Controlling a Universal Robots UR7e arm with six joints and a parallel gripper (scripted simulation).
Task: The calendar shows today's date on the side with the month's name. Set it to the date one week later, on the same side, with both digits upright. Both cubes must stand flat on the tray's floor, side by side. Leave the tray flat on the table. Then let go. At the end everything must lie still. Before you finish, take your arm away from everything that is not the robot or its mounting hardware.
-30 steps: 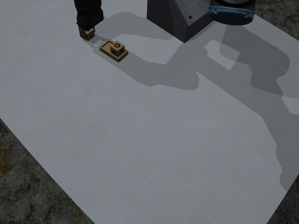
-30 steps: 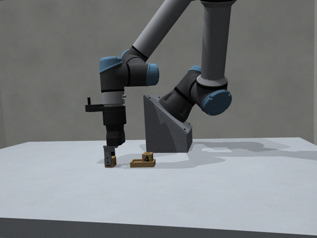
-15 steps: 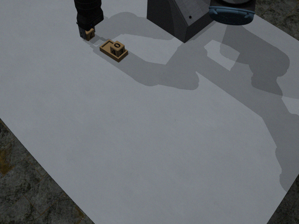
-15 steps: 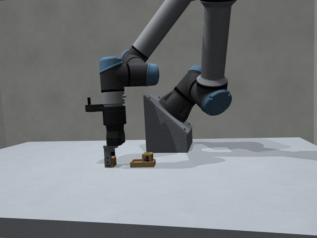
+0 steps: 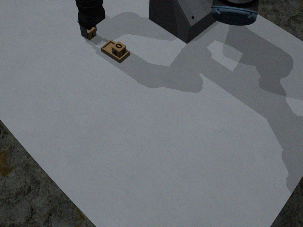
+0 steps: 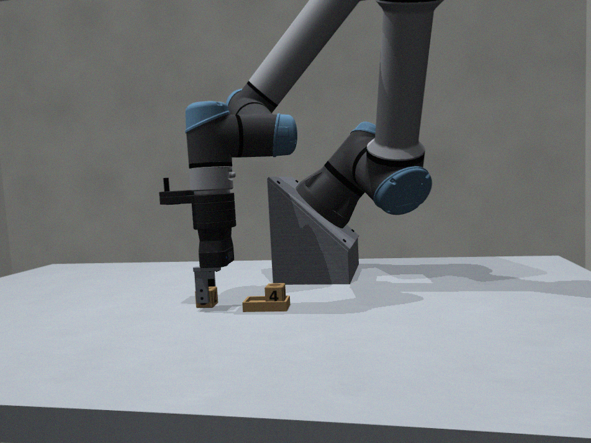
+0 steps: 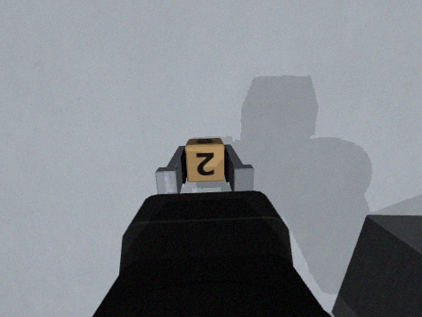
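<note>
The wooden tray lies 20 mm behind my hand, 110 mm to the left of it and 30 mm below it.
</note>
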